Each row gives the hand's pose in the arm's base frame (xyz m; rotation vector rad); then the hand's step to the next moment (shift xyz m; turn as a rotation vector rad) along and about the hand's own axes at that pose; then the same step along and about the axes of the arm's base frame.
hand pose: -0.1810 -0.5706 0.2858 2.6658 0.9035 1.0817
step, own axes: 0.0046 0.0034 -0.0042 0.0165 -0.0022 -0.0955
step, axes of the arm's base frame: 0.0014 -0.0006 0.0069 -0.0557 0.0014 0.0793
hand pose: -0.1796 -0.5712 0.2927 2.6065 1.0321 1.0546
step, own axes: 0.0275 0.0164 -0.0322 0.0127 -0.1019 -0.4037
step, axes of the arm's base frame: 0.0019 0.0018 0.0453 -0.3153 0.0388 0.2694
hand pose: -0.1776 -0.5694 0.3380 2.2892 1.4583 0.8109
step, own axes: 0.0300 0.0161 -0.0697 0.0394 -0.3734 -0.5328
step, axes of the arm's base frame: -0.0210 0.0170 0.0727 -0.5822 0.1755 0.2348
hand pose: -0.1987 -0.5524 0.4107 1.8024 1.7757 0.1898
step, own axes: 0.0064 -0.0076 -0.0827 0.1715 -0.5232 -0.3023
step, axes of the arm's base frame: -0.0468 0.0310 0.0615 -0.5848 0.2193 -0.0670
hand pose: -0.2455 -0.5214 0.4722 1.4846 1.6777 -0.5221
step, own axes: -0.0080 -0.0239 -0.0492 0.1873 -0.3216 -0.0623
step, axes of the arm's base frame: -0.0378 0.0271 0.0300 -0.3202 0.0916 -0.1774
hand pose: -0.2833 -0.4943 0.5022 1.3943 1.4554 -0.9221
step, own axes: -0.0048 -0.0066 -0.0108 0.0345 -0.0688 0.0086
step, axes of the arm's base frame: -0.0079 0.0080 0.0076 -0.0664 -0.0028 -0.0398
